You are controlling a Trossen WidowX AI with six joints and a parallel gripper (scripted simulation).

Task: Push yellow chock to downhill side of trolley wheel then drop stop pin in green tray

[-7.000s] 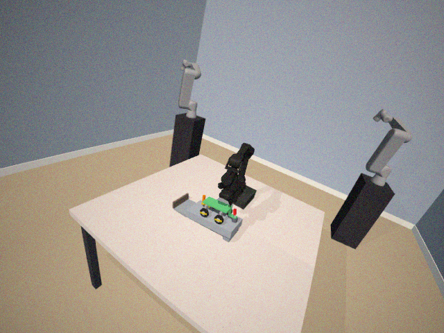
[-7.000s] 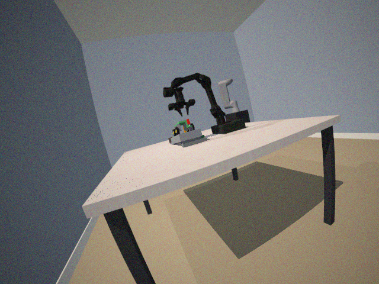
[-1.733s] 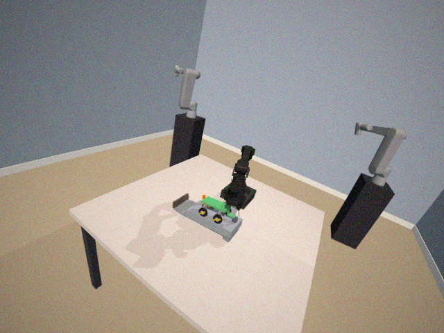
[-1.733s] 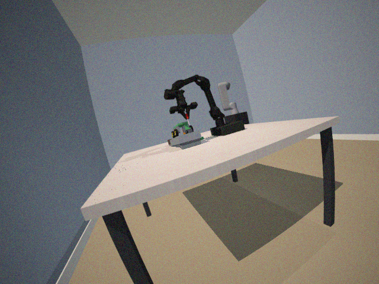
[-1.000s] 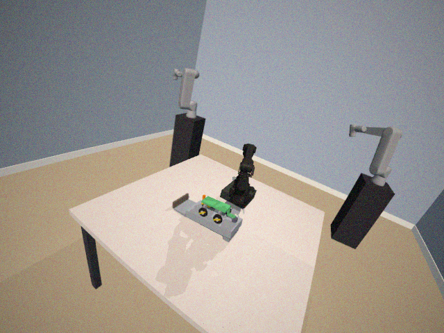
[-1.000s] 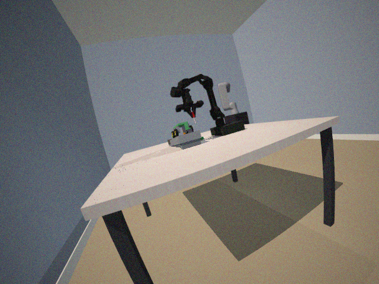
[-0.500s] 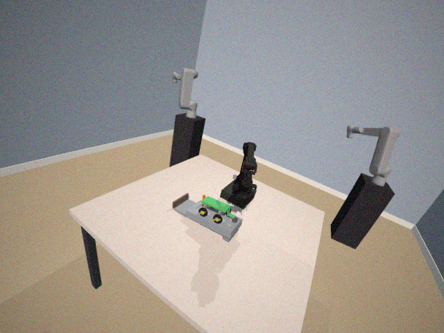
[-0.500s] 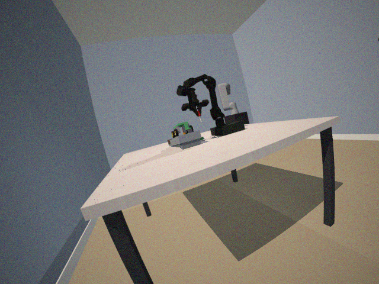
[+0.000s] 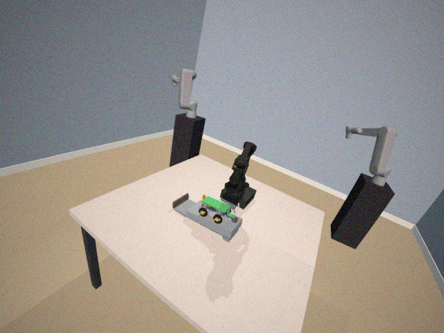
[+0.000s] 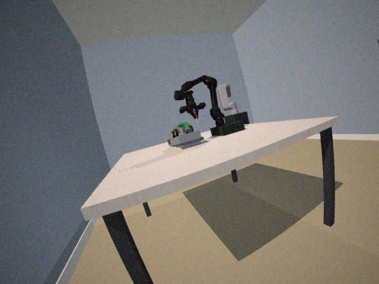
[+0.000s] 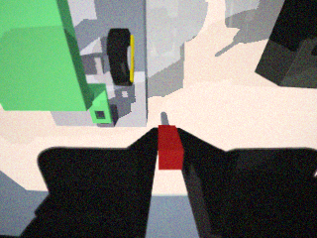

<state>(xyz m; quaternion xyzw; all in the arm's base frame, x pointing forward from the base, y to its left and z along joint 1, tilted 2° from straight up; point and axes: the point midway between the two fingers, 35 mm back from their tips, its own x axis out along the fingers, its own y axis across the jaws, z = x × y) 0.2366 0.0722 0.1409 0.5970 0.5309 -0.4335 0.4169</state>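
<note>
My gripper tip is now 19 cm to the left of the yellow chock, 9 cm above it and 3 cm short of it. The rest, counted from my gripper tip: red-headed stop pin right at my gripper tip; brown end wall 36 cm to the right, 14 cm below, 7 cm ahead; green trolley 10 cm to the right, 9 cm ahead, 6 cm below.
</note>
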